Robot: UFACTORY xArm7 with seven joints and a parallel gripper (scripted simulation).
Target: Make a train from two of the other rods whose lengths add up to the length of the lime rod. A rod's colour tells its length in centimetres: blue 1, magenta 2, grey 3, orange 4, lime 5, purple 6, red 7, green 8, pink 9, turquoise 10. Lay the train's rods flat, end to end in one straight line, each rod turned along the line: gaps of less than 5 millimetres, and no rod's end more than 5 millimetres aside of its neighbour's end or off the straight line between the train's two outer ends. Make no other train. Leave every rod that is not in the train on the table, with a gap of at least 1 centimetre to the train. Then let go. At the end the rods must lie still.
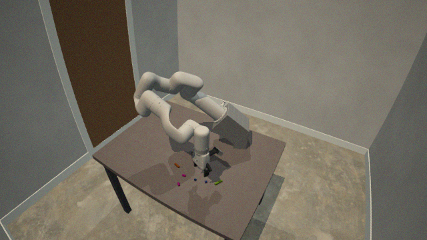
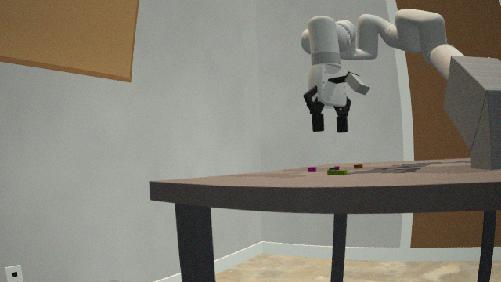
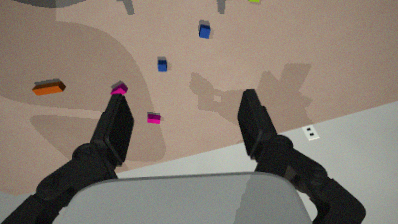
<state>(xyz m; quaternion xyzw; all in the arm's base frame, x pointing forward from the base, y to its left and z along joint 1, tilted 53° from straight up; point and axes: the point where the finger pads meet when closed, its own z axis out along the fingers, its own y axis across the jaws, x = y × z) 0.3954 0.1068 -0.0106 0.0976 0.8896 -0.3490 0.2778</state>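
Now: hand 190 mm to the left of the orange rod, 100 mm above it and 30 mm past it. From my hand the other things lie so: lime rod (100 mm below, 90 mm to the left, 40 mm behind).
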